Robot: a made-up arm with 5 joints.
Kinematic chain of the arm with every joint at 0, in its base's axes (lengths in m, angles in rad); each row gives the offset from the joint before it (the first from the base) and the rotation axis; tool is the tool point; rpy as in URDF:
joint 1: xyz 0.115 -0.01 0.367 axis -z
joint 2: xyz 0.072 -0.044 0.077 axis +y
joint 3: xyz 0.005 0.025 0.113 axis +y
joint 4: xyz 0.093 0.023 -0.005 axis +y
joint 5: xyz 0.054 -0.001 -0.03 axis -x
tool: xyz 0 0.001 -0.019 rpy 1.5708 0 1.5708
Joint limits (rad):
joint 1: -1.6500..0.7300
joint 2: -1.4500..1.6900
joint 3: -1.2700..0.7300
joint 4: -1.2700..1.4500
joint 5: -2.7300..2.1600
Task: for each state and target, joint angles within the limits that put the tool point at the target. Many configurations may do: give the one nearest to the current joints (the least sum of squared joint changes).
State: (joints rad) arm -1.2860 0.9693 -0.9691 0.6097 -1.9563
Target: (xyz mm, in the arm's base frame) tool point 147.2 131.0 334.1
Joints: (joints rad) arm -1.2003 1.4724 -0.0873 0.9264 -1.8425
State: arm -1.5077 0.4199 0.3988 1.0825 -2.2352
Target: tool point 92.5 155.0 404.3
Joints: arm -1.6038 0.6680 0.2709 0.9067 -2.2591
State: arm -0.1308 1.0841 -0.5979 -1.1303 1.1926
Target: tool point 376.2 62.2 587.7
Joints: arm -0.3255 0.5006 -0.5782 -1.2700 1.3149
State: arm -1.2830 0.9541 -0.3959 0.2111 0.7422
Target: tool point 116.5 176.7 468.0
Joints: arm -1.6054 0.2017 -0.0912 0.8287 0.6662
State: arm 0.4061 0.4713 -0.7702 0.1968 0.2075
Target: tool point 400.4 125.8 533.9
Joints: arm -0.4404 0.7833 -1.1297 -0.2032 0.1492
